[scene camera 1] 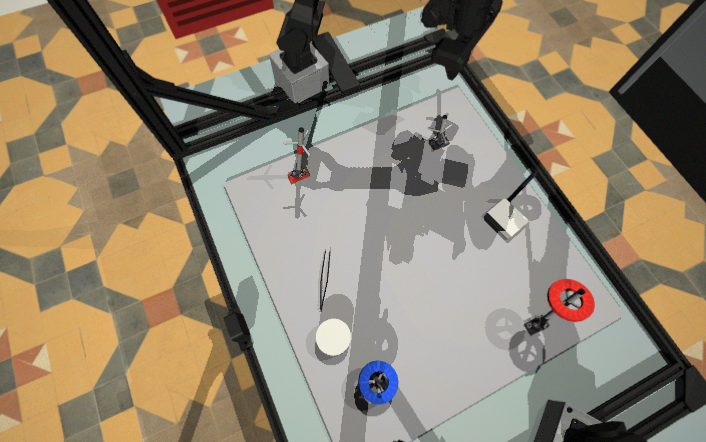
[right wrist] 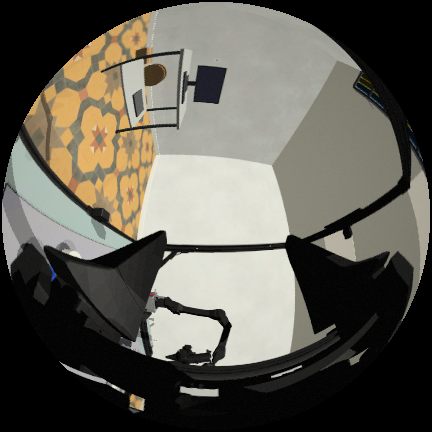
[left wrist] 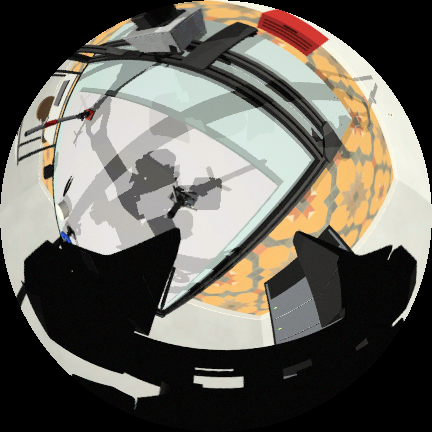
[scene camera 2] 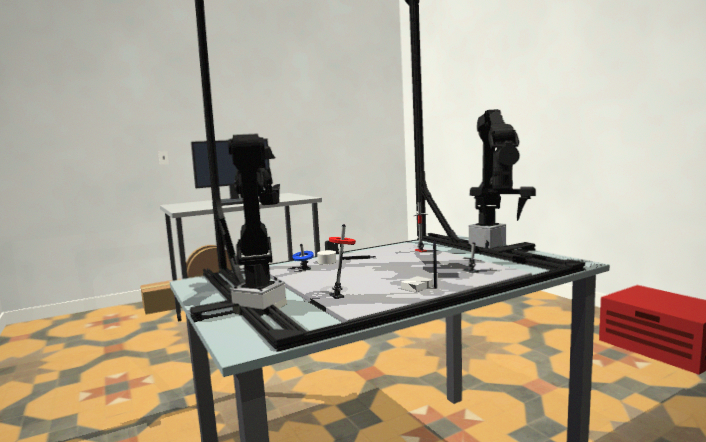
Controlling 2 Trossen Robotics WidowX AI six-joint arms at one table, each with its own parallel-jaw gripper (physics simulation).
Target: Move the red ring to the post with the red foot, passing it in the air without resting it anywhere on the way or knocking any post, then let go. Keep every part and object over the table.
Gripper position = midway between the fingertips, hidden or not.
Note:
In view: the left gripper point(scene camera 1: 460, 64), the right gripper point(right wrist: 229, 239), a red ring point(scene camera 1: 553, 296) and a white block point(scene camera 1: 504, 216).
The left gripper shows as well in the left wrist view point(left wrist: 240, 235) and in scene camera 2 point(scene camera 2: 501, 220). The right wrist view does not show the red ring: it is out of frame. The left wrist view misses the red ring, which is hidden by the left gripper.

